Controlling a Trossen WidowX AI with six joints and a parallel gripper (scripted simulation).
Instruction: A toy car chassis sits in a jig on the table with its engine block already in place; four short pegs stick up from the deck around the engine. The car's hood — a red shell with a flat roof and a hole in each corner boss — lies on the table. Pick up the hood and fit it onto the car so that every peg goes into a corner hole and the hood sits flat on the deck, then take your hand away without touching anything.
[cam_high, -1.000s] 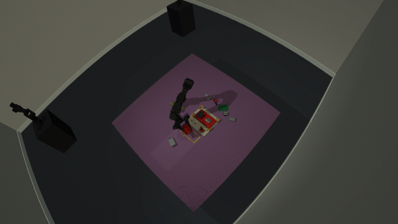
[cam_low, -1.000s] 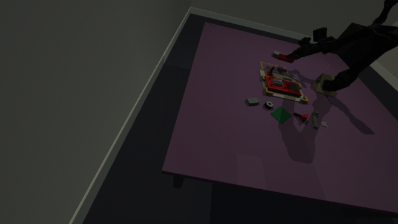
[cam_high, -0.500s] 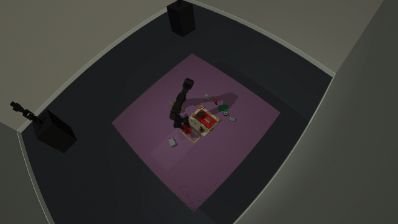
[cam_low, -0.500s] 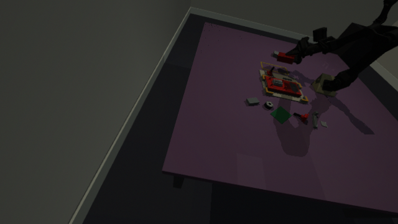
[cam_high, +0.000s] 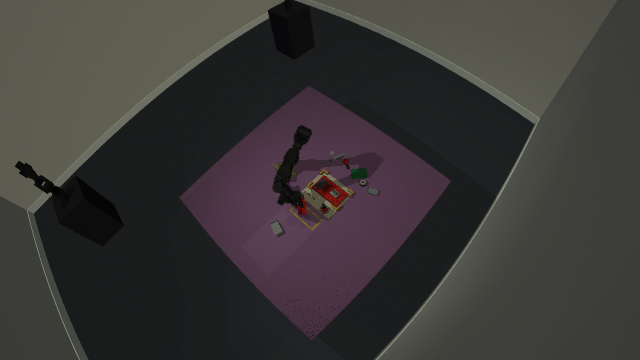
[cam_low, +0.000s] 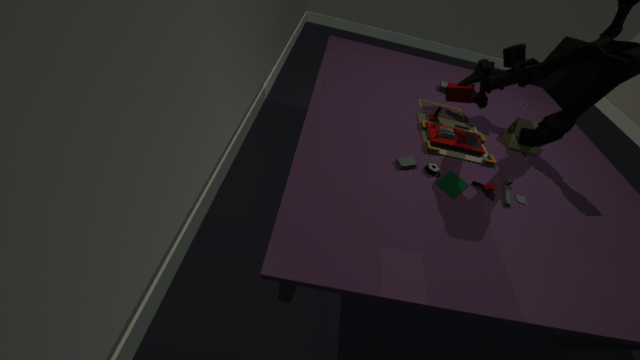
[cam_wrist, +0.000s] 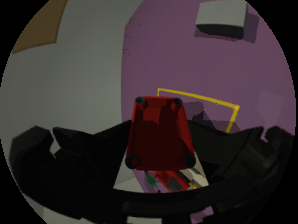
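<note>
Right now my gripper tip is 10 mm to the right of the red hood. The rest, counted from my gripper tip: green square plate (430 mm to the left, 90 mm below, 60 mm ahead); then grey engine block (220 mm to the left, 60 mm below, 60 mm ahead).
</note>
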